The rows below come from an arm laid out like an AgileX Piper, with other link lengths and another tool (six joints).
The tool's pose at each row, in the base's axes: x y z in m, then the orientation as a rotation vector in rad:
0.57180, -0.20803, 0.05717, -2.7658, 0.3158, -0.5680
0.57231, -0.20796, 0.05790, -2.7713, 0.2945, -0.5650
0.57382, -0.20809, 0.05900, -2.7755, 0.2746, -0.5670
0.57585, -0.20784, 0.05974, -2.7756, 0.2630, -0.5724
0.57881, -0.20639, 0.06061, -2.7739, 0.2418, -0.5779
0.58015, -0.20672, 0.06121, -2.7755, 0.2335, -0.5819
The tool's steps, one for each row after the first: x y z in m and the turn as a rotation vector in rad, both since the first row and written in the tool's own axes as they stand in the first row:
0.00069, -0.00038, -0.00041, 0.0000, -0.0047, -0.0148
0.00247, -0.00086, -0.00078, 0.0002, -0.0058, -0.0291
0.00448, -0.00165, -0.00053, 0.0022, -0.0034, -0.0374
0.00704, -0.00374, 0.00028, 0.0078, -0.0019, -0.0517
0.00855, -0.00383, 0.00023, 0.0076, -0.0002, -0.0580

